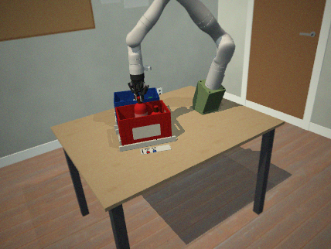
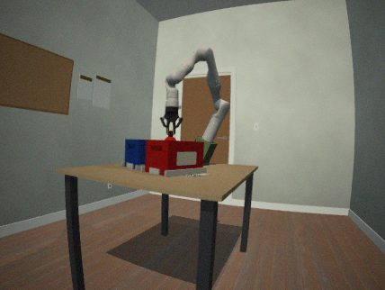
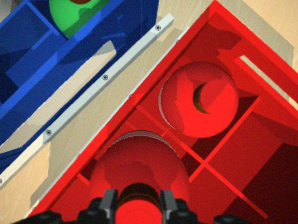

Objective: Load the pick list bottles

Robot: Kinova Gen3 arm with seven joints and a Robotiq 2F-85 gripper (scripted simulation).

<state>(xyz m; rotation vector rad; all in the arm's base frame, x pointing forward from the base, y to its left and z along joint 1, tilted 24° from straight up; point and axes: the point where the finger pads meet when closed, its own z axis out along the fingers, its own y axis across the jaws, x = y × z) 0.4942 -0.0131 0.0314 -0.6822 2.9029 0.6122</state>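
The blue-label bottle is 17 cm to the right of my hand, 14 cm below it and 5 cm ahead of it. Round my hand: red crate 14 cm below, 4 cm to the left, 1 cm ahead; blue crate 19 cm to the right, 14 cm below, 5 cm behind; green-label bottle 14 cm below, 12 cm to the right, 12 cm behind.
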